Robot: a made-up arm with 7 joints. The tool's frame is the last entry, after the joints. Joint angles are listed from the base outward.
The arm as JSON. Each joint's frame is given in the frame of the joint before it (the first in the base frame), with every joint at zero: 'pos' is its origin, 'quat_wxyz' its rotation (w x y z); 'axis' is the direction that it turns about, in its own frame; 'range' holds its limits. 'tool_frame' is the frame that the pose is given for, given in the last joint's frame.
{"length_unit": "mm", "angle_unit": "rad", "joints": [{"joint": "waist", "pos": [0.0, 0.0, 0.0], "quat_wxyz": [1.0, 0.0, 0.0, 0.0], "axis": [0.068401, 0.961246, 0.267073], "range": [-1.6, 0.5]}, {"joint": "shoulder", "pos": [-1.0, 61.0, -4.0], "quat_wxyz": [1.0, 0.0, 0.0, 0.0], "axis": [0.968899, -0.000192, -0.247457], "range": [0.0, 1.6]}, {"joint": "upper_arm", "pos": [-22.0, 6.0, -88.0], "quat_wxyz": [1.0, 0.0, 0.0, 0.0], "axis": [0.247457, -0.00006, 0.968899], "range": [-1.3, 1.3]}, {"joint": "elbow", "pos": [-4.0, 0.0, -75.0], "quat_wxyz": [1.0, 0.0, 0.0, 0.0], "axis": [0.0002, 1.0, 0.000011], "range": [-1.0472, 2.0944]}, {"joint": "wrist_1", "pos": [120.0, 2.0, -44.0], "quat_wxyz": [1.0, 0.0, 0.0, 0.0], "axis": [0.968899, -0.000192, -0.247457], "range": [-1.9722, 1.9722]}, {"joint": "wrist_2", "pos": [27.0, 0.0, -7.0], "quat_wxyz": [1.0, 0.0, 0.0, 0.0], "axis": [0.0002, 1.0, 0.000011], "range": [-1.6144, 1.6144]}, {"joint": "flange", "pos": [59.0, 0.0, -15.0], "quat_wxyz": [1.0, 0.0, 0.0, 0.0], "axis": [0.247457, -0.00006, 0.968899], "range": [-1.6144, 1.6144]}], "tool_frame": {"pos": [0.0, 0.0, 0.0], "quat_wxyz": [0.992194, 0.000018, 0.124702, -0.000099]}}
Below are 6 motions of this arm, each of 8 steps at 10 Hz.
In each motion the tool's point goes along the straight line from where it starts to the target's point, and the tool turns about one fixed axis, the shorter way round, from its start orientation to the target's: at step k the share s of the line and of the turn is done. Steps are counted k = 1, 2, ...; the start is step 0. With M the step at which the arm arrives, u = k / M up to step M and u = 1 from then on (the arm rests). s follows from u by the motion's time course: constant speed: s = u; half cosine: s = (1 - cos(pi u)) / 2; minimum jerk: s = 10 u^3 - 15 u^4 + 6 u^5.
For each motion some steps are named. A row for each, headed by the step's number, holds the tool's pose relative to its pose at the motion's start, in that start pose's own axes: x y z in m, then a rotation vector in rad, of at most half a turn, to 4 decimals.
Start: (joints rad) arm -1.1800 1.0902 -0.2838 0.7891 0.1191 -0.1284 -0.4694
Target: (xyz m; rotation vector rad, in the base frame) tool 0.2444 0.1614 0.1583 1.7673 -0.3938 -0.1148
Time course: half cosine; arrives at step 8
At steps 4, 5, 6, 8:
4: -0.0465 0.0347 0.0623 0.3298 -0.1561 0.1117
5: -0.0643 0.0480 0.0861 0.4561 -0.2158 0.1545
6: -0.0794 0.0593 0.1063 0.5631 -0.2664 0.1908
8: -0.0930 0.0694 0.1246 0.6597 -0.3121 0.2235

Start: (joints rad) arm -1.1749 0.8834 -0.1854 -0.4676 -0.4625 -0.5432 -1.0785
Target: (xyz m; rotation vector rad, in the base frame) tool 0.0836 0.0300 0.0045 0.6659 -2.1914 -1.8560
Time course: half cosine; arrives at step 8
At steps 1, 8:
1: 0.0019 -0.0039 0.0040 0.0079 -0.0306 0.0059
8: 0.0499 -0.1013 0.1045 0.2073 -0.8038 0.1556

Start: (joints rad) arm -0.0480 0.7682 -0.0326 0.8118 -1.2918 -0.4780 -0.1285
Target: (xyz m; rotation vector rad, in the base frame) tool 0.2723 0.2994 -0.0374 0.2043 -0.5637 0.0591
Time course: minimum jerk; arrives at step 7
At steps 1, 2, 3, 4, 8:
1: 0.0017 -0.0031 0.0049 0.0054 -0.0184 -0.0148
2: 0.0106 -0.0193 0.0302 0.0336 -0.1146 -0.0923
3: 0.0269 -0.0491 0.0768 0.0853 -0.2914 -0.2348
4: 0.0462 -0.0844 0.1320 0.1466 -0.5007 -0.4034
8: 0.0731 -0.1336 0.2088 0.2319 -0.7921 -0.6382

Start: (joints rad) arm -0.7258 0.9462 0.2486 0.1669 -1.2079 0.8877 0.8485
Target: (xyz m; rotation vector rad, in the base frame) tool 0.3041 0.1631 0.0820 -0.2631 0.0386 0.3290
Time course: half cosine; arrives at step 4
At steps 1, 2, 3, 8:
1: -0.0078 -0.0065 0.0124 -0.0195 -0.0489 -0.0591
2: -0.0265 -0.0221 0.0425 -0.0666 -0.1669 -0.2017
3: -0.0453 -0.0378 0.0725 -0.1136 -0.2849 -0.3443
8: -0.0531 -0.0443 0.0850 -0.1331 -0.3338 -0.4034

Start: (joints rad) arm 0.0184 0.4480 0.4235 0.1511 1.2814 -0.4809 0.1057
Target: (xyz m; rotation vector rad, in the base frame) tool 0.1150 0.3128 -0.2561 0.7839 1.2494 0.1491
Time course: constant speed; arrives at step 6
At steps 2, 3, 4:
2: -0.0137 -0.0238 -0.0293 -0.2606 0.3050 -0.2185
3: -0.0206 -0.0358 -0.0439 -0.3909 0.4574 -0.3277
4: -0.0275 -0.0477 -0.0585 -0.5212 0.6099 -0.4369

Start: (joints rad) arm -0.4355 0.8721 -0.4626 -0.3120 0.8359 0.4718 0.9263
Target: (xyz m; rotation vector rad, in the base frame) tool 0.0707 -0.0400 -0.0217 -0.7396 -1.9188 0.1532
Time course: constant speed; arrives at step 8
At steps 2, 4, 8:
2: 0.0005 0.0446 0.0362 -0.4254 -0.0998 0.3170
4: 0.0009 0.0891 0.0723 -0.8508 -0.1996 0.6340
8: 0.0018 0.1782 0.1446 -1.7016 -0.3993 1.2681

